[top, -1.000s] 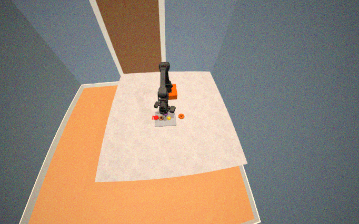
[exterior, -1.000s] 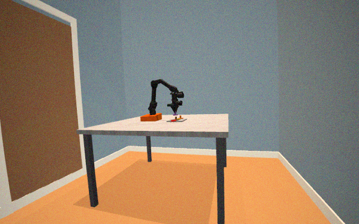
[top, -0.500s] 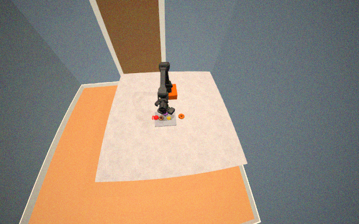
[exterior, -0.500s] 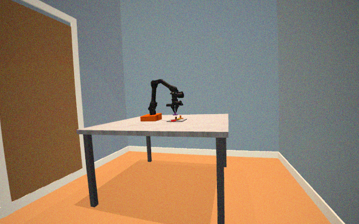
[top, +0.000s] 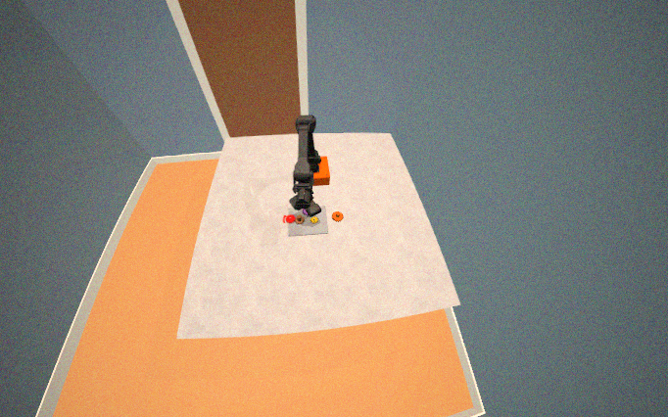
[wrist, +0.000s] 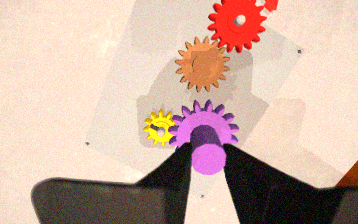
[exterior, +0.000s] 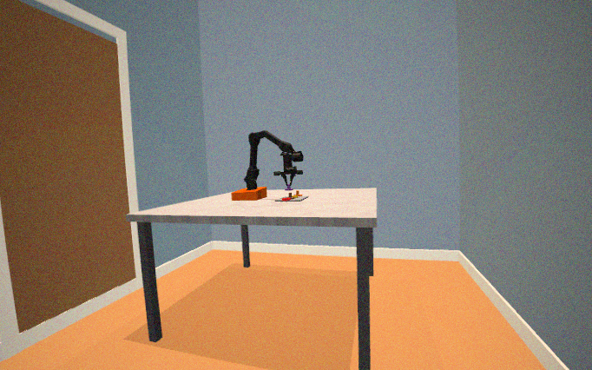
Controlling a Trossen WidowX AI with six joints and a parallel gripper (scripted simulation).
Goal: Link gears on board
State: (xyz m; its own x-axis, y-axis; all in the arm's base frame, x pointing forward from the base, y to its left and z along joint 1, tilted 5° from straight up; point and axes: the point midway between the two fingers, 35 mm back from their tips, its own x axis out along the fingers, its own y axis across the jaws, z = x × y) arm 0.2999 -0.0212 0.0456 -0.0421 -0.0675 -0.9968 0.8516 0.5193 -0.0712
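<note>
Right now my gripper tip is 7 cm above the yellow gear, 4 cm to the right of it and 2 cm short of it. From my gripper tip the other things lie so: red gear (9 cm to the right, 7 cm below, 2 cm ahead); purple gear (1 cm below); brown gear (6 cm below, 4 cm to the right, 3 cm ahead).
</note>
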